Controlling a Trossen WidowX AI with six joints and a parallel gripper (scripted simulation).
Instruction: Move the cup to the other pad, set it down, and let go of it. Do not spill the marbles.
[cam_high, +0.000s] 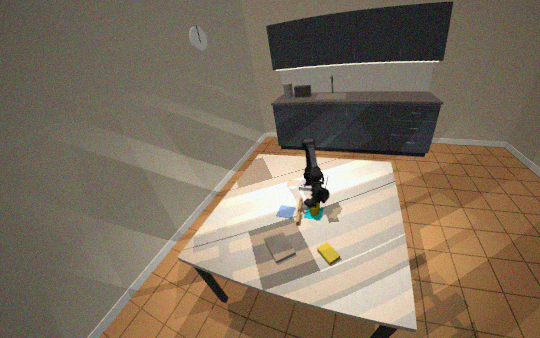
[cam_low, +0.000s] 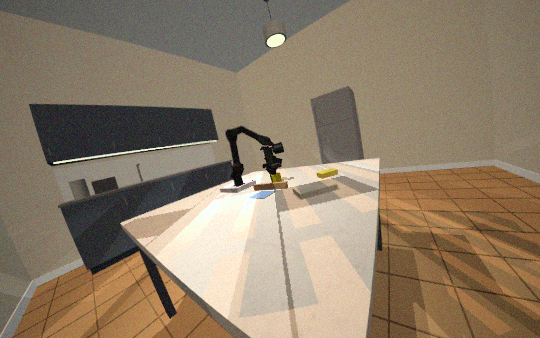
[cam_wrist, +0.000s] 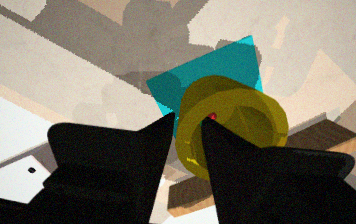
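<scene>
Now: the olive-yellow cup 2 cm ahead of my gripper tip, 1 cm to the right of it and 1 cm below it. Round my gripper tip: wooden bar (4 cm ahead, 11 cm to the right, 3 cm below); then white book (34 cm ahead, 15 cm to the right, 3 cm below); then cyan pad (2 cm ahead, 2 cm to the right, 5 cm below).
</scene>
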